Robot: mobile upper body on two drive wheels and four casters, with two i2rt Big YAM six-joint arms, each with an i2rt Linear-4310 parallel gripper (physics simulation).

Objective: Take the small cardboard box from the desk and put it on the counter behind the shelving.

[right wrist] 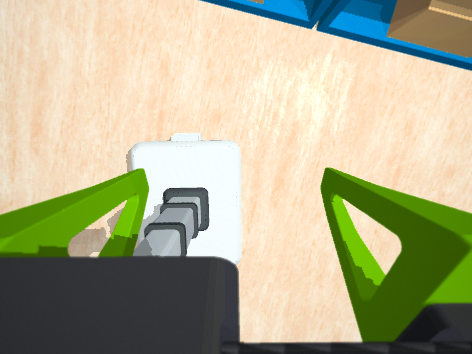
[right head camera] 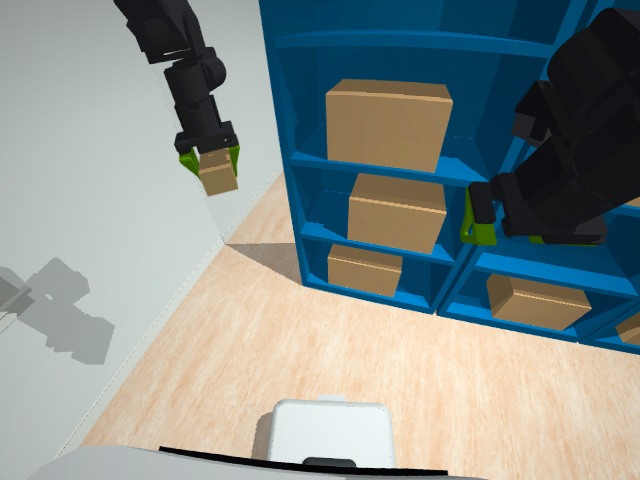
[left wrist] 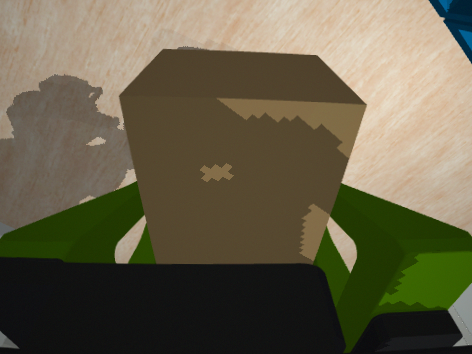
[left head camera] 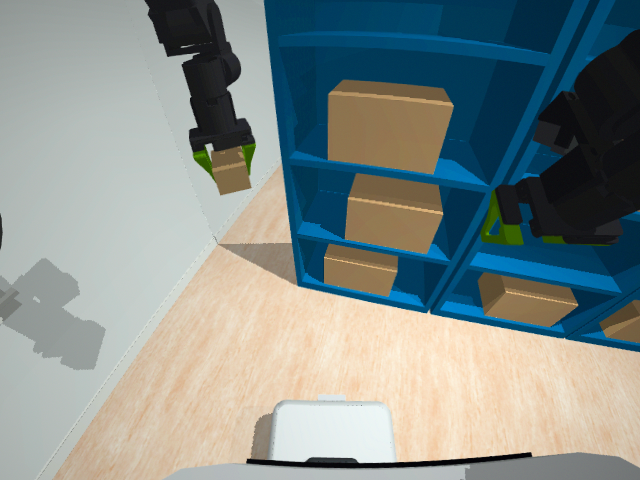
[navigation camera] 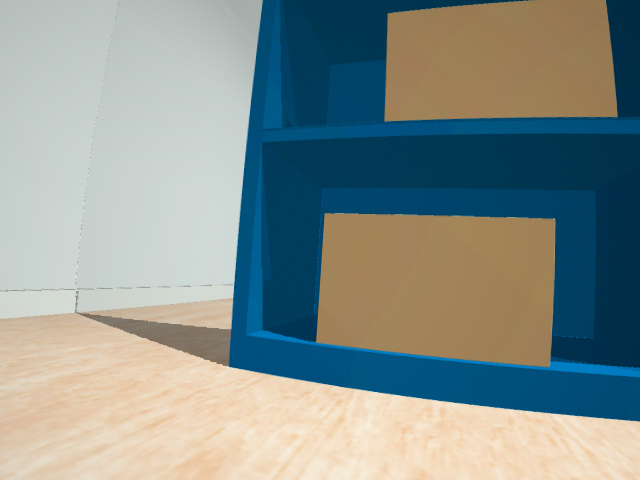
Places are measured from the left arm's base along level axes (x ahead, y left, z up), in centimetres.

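Pixels of known places: left gripper, fingertip midpoint: (right head camera: 221, 179) (left wrist: 235, 177) (left head camera: 233, 178); right gripper, fingertip midpoint: (right wrist: 234, 177) (right head camera: 496, 237) (left head camera: 513, 237).
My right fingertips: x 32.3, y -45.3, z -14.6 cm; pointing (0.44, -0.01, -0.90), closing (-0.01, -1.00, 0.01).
Ahead of a thing's pixels: the offset from my right fingertips to its top centre. "pt": to the spot under its first point.
The small cardboard box @(dz +2.1, dx +19.2, dy +44.9 cm) (left head camera: 232, 178) (right head camera: 219, 179) (left wrist: 235, 145) is held between the green fingers of my left gripper (left head camera: 226, 162) (right head camera: 211, 164), which is shut on it in the air, left of the blue shelving (left head camera: 286, 170) (right head camera: 283, 155) (navigation camera: 245, 232). My right gripper (right wrist: 234, 177) is open and empty, with its fingers wide apart. In both head cameras it hangs in front of the shelving, at the right. The desk and the counter do not show in these views.
Larger cardboard boxes @(pt dz -11.4, dx +70.2, dy +3.3 cm) (left head camera: 387, 129) (right head camera: 385, 129) (navigation camera: 436, 289) stand in the shelving compartments. A pale wall (left head camera: 103, 129) (navigation camera: 165, 180) runs along the left. A gap with wood floor (left head camera: 258, 222) (navigation camera: 180, 315) lies between wall and shelving. The robot's white base (left head camera: 333, 428) (right wrist: 220, 170) is at the bottom.
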